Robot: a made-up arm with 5 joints. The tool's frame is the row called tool. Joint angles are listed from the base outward. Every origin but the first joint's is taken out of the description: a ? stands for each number. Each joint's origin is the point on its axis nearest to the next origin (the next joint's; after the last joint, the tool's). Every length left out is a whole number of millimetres.
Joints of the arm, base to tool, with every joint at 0 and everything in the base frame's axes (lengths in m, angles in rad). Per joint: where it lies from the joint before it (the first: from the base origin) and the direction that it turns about. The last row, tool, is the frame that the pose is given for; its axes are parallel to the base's.
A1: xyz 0.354 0 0.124 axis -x
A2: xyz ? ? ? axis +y
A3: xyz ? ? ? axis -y
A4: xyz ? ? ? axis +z
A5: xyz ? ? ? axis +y
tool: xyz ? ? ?
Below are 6 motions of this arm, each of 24 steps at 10 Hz.
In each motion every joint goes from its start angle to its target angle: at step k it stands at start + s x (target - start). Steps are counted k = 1, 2, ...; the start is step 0. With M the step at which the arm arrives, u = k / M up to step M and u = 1 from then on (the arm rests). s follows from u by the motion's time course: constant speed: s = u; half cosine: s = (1 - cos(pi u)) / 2; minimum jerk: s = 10 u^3 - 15 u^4 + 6 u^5.
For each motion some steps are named. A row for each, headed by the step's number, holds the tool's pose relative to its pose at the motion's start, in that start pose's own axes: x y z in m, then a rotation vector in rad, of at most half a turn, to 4 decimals.
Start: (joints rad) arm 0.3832 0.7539 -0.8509 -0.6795 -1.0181
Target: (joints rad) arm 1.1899 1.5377 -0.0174 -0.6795 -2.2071
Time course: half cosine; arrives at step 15
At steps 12, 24:
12: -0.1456 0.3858 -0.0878 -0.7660 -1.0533 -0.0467
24: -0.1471 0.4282 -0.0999 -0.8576 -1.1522 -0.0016

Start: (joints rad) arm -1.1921 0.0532 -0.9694 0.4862 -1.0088
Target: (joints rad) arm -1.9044 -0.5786 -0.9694 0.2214 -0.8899
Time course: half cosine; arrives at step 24
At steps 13, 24:
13: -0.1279 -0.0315 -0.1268 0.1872 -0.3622 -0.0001
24: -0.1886 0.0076 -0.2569 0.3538 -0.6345 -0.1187

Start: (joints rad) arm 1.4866 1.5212 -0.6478 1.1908 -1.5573
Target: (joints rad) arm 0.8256 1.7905 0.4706 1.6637 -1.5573
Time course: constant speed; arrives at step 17
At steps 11, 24:
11: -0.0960 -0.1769 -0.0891 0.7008 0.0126 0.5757
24: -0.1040 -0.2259 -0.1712 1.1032 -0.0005 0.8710

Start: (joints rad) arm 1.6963 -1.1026 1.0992 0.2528 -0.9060
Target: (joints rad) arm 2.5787 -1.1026 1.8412 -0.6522 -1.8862
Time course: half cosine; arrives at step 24
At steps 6, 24:
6: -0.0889 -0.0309 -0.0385 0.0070 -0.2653 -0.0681
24: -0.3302 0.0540 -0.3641 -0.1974 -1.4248 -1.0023

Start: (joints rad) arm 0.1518 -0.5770 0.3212 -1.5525 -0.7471
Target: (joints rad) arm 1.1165 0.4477 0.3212 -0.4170 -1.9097
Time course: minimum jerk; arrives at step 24
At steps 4, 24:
4: 0.0308 -0.0404 -0.0169 0.0196 -0.0617 0.0738
24: 1.0415 -0.0665 0.0788 1.0167 -1.0227 1.8130

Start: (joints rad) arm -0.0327 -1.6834 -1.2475 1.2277 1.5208
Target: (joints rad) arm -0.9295 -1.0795 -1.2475 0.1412 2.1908
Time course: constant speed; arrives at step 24
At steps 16, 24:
16: -0.0327 0.2395 -0.0142 0.7006 0.2035 0.8306
24: -0.1325 0.2815 -0.0002 0.7455 0.3845 1.3896

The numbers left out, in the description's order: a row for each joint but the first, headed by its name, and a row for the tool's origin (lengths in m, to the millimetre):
A2: 0 0.204 -0.062
A3: 0.087 0 -0.247
A4: -0.391 0 0.037
A5: -0.345 -0.211 0
tool: -0.058 0 0.01

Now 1 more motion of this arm.
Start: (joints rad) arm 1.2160 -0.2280 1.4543 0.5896 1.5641
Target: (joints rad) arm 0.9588 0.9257 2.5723 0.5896 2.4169
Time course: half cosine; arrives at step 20
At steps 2, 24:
2: -0.0071 0.0067 0.0009 0.0063 0.0220 -0.0001
24: -0.2746 0.1570 0.1827 0.2419 0.8909 0.1077

